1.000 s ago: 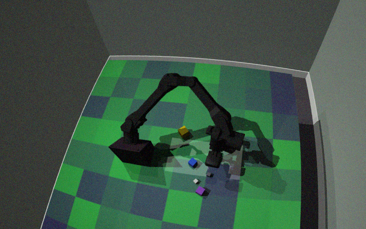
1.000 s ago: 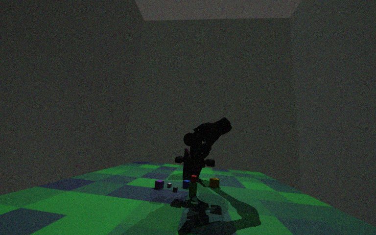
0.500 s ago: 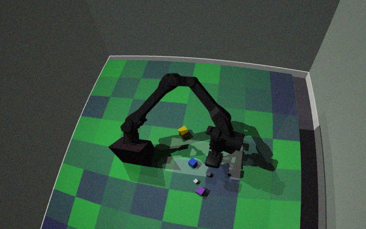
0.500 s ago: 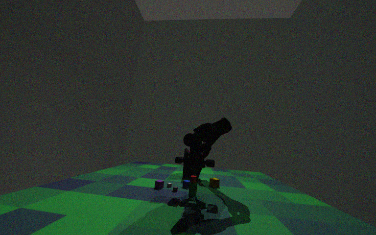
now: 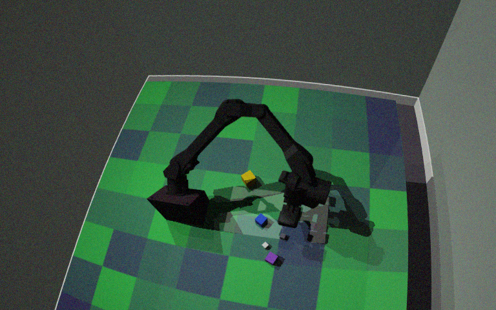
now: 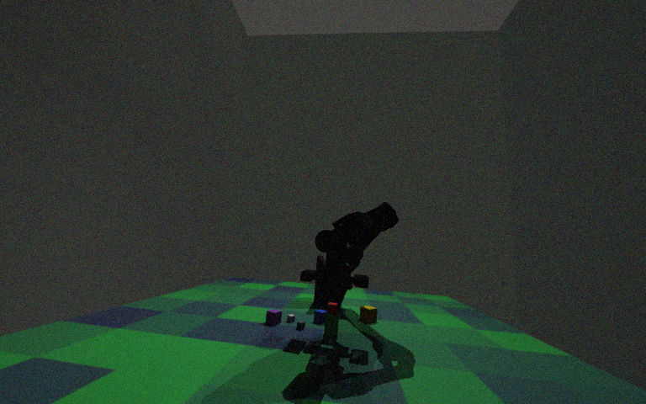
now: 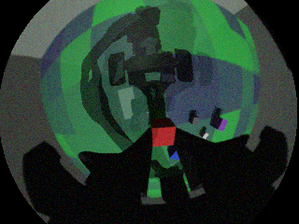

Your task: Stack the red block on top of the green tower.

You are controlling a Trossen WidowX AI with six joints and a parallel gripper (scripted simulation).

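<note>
The red block is 1 cm above my gripper tip. The rest, counted from my gripper tip: blue block: 11 cm behind, 5 cm below, 4 cm to the right; small dark block: 9 cm to the right, 5 cm below, 3 cm behind; small white block: 13 cm to the right, 8 cm behind, 5 cm below.
</note>
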